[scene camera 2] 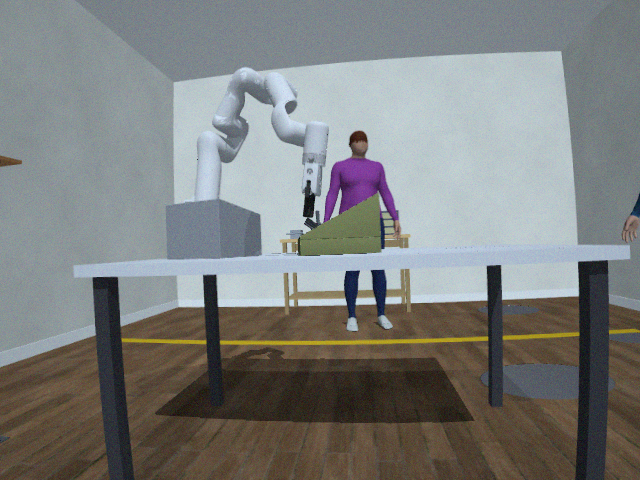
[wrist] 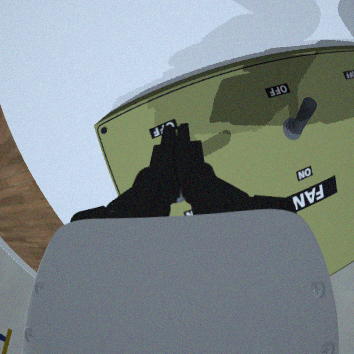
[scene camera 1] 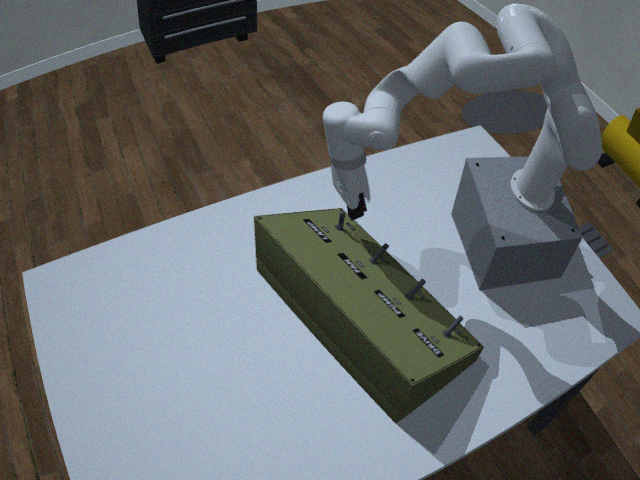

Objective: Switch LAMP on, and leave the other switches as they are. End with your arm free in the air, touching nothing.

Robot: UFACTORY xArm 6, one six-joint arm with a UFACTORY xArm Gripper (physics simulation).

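Places are measured from the arm's base along level axes (x ahead, y left, z up), in centimetres.
Pixels of known places: gripper, fingertip midpoint: (scene camera 2: 307,217) (wrist: 178,142) (scene camera 1: 356,216); arm's base at its link origin: (scene camera 2: 205,209) (scene camera 1: 532,190).
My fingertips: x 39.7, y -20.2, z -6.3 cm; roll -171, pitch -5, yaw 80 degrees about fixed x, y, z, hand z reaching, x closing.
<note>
Ahead of a thing's pixels: the offset from my fingertips to its middle.
The olive switch box {dx +9.7, dy +17.3, dz -5.8 cm} (scene camera 1: 310,279) (scene camera 2: 356,227) (wrist: 260,165) has a sloping top. The LAMP lever {dx +3.2, dy -1.2, dz -0.3 cm} (scene camera 1: 341,221) (scene camera 2: 317,216) stands near vertical, leaning more to its ON side than the others; in the wrist view it is mostly hidden behind the fingers. The FAN lever {dx +1.1, dy +10.7, dz -1.0 cm} (scene camera 1: 379,253) (wrist: 302,117), PUMP lever {dx +0.3, dy +22.7, dz -1.0 cm} (scene camera 1: 416,288) and DRIVE lever {dx -0.5, dy +34.7, dz -1.0 cm} (scene camera 1: 453,326) lean toward the OFF side. My gripper (scene camera 1: 355,214) (scene camera 2: 308,214) (wrist: 178,142) is shut and empty, on the OFF side of the LAMP lever and slightly above the panel. Contact with the lever cannot be made out.
The box stands on the white table (scene camera 1: 155,335) (scene camera 2: 465,254). The grey robot pedestal (scene camera 1: 516,227) (scene camera 2: 206,232) stands on the OFF side of the box. A person in purple (scene camera 2: 357,180) stands behind the table, and a black drawer cabinet (scene camera 1: 199,25) stands on the floor farther off.
</note>
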